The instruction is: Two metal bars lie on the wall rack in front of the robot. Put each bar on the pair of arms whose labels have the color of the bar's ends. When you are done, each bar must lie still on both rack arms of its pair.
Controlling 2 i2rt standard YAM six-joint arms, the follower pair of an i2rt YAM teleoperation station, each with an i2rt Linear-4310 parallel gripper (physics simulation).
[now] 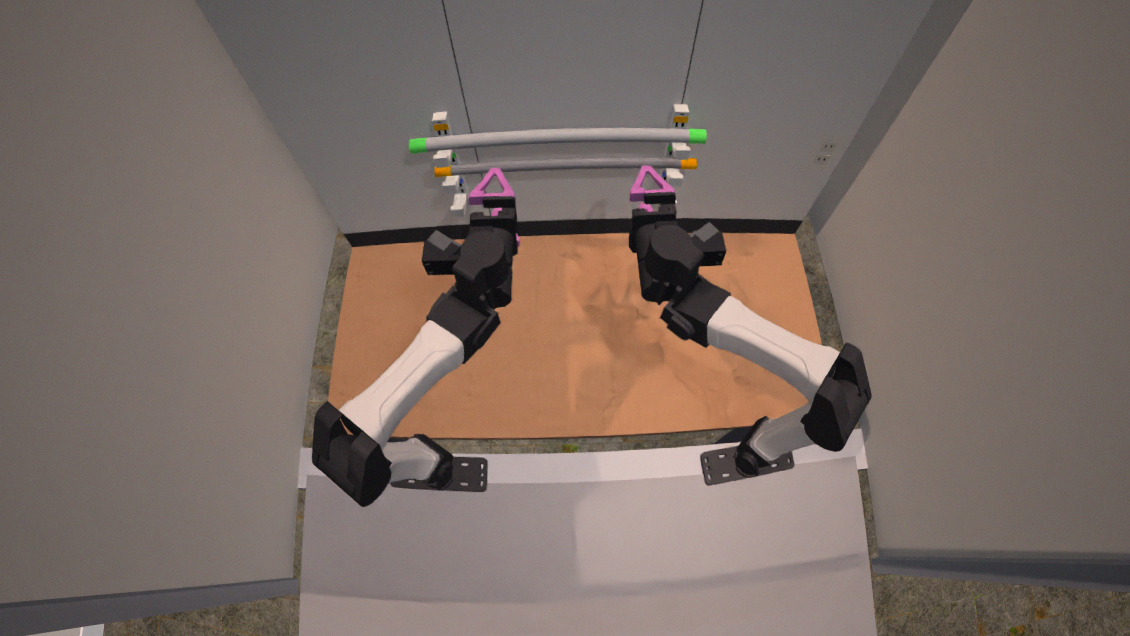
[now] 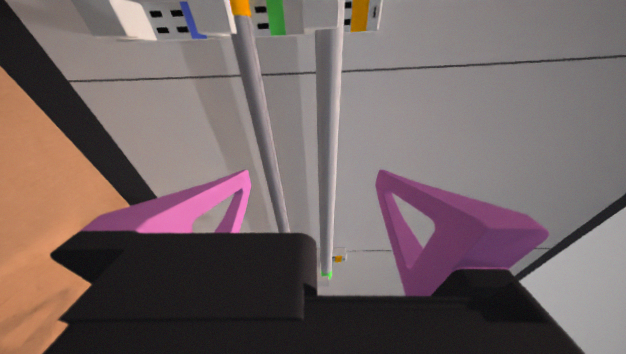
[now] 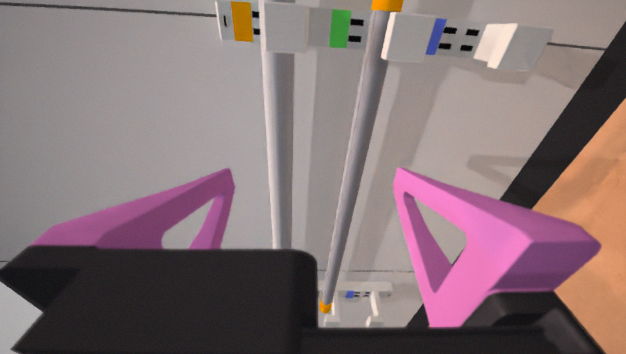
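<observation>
The green-ended bar lies across the second pair of rack arms from the top. The thinner orange-ended bar lies below it on the third pair. Orange labels, green labels and blue labels mark the rack. My left gripper and right gripper are open and empty, in front of the bars' left and right parts. Both bars show between each gripper's fingers; the distance to them is unclear.
The lowest rack arms carry no bar. The top arms are above the green-ended bar. A brown board lies below the arms. Large grey panels stand at both sides.
</observation>
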